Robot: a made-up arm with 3 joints. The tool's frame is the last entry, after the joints.
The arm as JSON. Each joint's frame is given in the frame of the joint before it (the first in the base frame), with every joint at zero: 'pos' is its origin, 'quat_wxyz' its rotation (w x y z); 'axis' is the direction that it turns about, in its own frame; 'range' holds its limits. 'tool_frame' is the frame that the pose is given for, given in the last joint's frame.
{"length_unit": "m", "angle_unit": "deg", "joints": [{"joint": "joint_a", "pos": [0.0, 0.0, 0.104], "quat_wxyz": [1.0, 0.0, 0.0, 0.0], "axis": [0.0, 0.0, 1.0], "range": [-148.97, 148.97]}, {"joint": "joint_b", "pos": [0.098, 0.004, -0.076], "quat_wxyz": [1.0, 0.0, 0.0, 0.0], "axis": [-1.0, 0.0, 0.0], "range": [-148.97, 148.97]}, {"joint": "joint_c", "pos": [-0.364, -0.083, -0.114], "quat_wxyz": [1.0, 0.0, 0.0, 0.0], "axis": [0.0, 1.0, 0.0], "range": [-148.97, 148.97]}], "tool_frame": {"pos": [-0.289, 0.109, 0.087], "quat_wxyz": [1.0, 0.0, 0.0, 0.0]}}
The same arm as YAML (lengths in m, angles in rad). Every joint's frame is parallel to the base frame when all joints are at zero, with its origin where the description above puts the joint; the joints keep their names.
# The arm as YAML. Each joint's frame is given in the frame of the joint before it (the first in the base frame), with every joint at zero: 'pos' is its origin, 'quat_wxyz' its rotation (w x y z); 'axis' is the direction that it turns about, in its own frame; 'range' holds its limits. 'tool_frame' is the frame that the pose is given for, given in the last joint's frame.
length_unit: m
angle_unit: rad
joints:
  - joint: joint_a
    pos: [0.0, 0.0, 0.104]
    quat_wxyz: [1.0, 0.0, 0.0, 0.0]
    axis: "+z"
    range: [-2.6, 2.6]
  - joint: joint_b
    pos: [0.098, 0.004, -0.076]
    quat_wxyz: [1.0, 0.0, 0.0, 0.0]
    axis: "-x"
    range: [-2.6, 2.6]
  - joint: joint_c
    pos: [-0.364, -0.083, -0.114]
    quat_wxyz: [1.0, 0.0, 0.0, 0.0]
    axis: "+y"
    range: [-2.6, 2.6]
tool_frame:
  pos: [-0.289, 0.109, 0.087]
  quat_wxyz: [1.0, 0.0, 0.0, 0.0]

